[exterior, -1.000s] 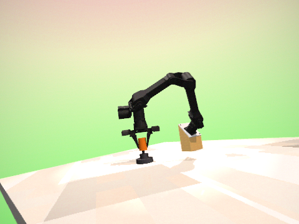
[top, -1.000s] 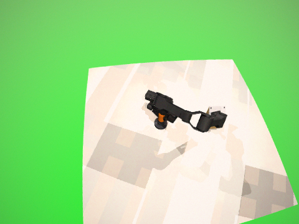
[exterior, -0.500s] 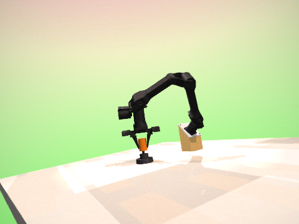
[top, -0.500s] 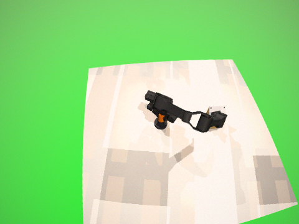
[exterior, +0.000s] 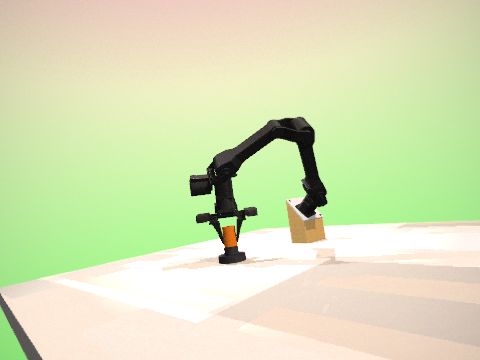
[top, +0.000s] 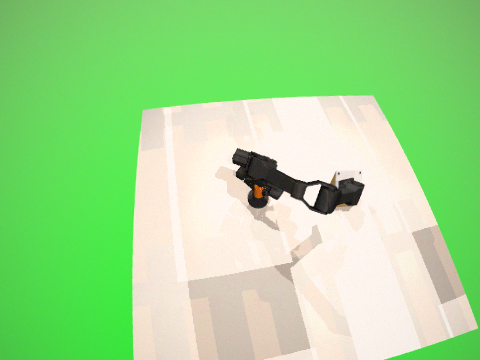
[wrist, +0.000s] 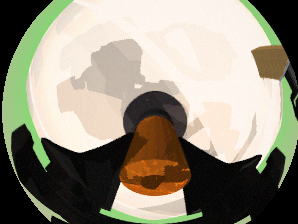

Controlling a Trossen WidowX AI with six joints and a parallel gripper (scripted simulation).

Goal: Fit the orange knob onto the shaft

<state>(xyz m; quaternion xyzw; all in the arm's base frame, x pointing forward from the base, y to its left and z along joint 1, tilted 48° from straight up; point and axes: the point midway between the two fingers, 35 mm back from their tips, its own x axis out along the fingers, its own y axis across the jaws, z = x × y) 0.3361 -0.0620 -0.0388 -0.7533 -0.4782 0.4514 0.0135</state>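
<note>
Now: gripper tip 2 cm below the orange knob. From my gripper tip the other things lie so: dark round pedestal: 2 cm below.
</note>
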